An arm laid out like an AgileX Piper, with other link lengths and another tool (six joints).
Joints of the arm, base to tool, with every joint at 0 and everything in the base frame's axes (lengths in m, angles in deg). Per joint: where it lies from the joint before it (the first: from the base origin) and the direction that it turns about. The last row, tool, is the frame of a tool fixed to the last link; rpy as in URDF.
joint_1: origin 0 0 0.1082 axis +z
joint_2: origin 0 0 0 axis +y
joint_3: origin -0.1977 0 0.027 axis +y
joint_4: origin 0.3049 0 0.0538 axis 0.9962 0 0.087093
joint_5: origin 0 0 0 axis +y
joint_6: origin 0.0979 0 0.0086 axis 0.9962 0 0.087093
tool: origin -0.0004 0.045 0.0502 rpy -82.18 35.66 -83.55
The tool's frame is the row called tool.
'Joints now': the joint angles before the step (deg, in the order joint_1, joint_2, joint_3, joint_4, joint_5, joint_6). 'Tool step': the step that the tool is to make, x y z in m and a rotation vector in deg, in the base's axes. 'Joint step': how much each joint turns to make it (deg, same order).
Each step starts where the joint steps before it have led.
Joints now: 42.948 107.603 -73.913 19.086 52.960 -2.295
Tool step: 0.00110 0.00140 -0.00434 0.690 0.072 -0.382
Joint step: 0.001 0.846 0.001 0.950 -1.213 -0.458
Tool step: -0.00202 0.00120 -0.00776 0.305 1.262 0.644
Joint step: 0.000 1.246 0.001 1.575 -0.105 -1.552
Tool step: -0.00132 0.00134 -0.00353 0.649 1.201 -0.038
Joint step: 0.032 0.689 -0.001 1.665 0.000 -0.840
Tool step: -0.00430 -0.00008 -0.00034 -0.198 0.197 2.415
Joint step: 0.000 0.000 -0.001 0.108 1.071 -2.247
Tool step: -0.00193 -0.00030 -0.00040 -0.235 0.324 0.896
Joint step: 0.000 -0.001 0.002 0.001 0.678 -0.710
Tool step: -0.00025 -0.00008 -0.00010 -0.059 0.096 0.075
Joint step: 0.000 0.001 0.000 -0.001 0.131 -0.032
